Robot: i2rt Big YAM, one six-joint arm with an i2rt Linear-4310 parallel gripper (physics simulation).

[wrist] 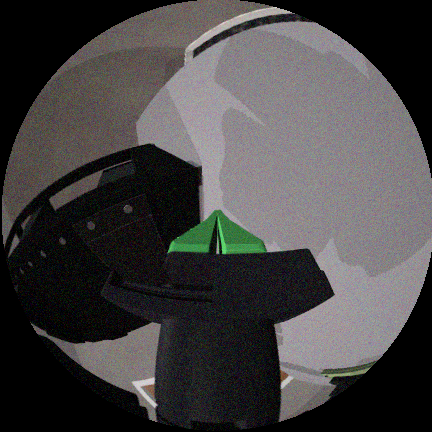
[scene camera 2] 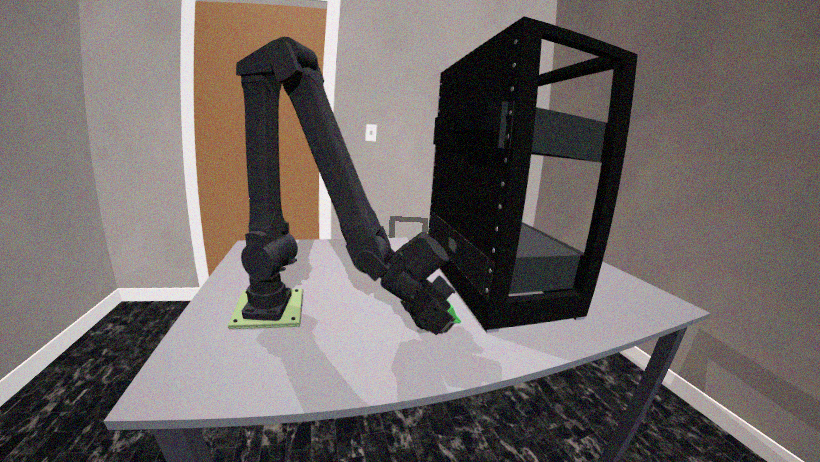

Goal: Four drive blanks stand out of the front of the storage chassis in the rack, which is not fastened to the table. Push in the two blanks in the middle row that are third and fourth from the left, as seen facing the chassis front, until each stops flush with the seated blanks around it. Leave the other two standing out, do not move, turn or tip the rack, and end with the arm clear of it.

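Pixels of known places: gripper, fingertip midpoint: (wrist: 217, 214) (scene camera 2: 459, 320); arm's base at its link origin: (scene camera 2: 268, 305).
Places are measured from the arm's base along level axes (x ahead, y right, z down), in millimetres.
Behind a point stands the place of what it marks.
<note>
The black rack (scene camera 2: 519, 189) {z -298, x 502, y 87 mm} (wrist: 170, 175) {z -29, x 478, y 88 mm} stands upright at the right of the table in the scene view and at the left in the wrist view. Its front is very dark, and the storage chassis's drive blanks cannot be told apart in either view. A dark panel (scene camera 2: 464, 255) {z -107, x 463, y -71 mm} (wrist: 122, 240) {z -105, x 471, y 32 mm} with round screws sits low in the rack front. My gripper (scene camera 2: 456, 315) {z -2, x 427, y 58 mm} (wrist: 217, 214) {z -2, x 427, y 58 mm} is shut and empty, its green fingertips together. It is low in front of the rack's bottom, close above the table. Whether it touches the rack cannot be told.
The arm (scene camera 2: 338, 166) {z -319, x 172, y 84 mm} reaches from its green base plate (scene camera 2: 238, 321) {z 2, x -45, y 70 mm} across the grey table (scene camera 2: 189, 373) {z 12, x -77, y 222 mm} to the rack front. A grey box (scene camera 2: 545, 272) {z -108, x 628, y 41 mm} sits low inside the rack and another unit (scene camera 2: 570, 134) {z -418, x 628, y 46 mm} higher up. The table's front edge curves below the rack.
</note>
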